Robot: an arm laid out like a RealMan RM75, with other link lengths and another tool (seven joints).
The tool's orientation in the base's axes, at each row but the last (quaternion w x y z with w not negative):
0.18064, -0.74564, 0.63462, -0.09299
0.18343, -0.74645, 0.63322, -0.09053
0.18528, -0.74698, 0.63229, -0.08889
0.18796, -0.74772, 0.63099, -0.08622
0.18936, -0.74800, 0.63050, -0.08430
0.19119, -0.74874, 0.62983, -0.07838
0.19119, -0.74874, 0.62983, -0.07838
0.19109, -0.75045, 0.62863, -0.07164
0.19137, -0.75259, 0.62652, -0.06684
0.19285, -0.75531, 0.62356, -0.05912
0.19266, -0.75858, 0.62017, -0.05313
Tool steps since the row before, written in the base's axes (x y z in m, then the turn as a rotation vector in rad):
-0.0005, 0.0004, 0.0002, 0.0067, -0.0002, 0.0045
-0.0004, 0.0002, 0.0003, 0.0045, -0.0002, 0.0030
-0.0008, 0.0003, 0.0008, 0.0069, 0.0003, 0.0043
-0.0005, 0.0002, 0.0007, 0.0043, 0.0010, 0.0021
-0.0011, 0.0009, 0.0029, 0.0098, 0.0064, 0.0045
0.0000, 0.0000, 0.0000, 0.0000, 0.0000, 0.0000
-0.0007, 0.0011, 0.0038, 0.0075, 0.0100, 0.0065
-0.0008, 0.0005, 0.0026, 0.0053, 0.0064, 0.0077
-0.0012, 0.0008, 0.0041, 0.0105, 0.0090, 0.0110
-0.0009, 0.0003, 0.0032, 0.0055, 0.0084, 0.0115
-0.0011, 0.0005, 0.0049, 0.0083, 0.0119, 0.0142
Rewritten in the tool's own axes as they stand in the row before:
-0.0005, 0.0003, -0.0003, 0.0010, -0.0078, -0.0017
-0.0003, 0.0002, -0.0004, 0.0007, -0.0052, -0.0011
-0.0005, 0.0004, -0.0010, 0.0005, -0.0080, -0.0014
-0.0004, 0.0002, -0.0008, -0.0004, -0.0049, -0.0002
-0.0014, -0.0002, -0.0029, -0.0049, -0.0115, 0.0006
0.0000, 0.0000, 0.0000, 0.0000, 0.0000, 0.0000
-0.0017, -0.0010, -0.0035, -0.0091, -0.0107, -0.0014
-0.0010, -0.0003, -0.0026, -0.0062, -0.0086, -0.0040
-0.0016, -0.0005, -0.0040, -0.0081, -0.0150, -0.0047
-0.0010, -0.0004, -0.0032, -0.0087, -0.0105, -0.0069
-0.0015, -0.0008, -0.0047, -0.0118, -0.0146, -0.0077

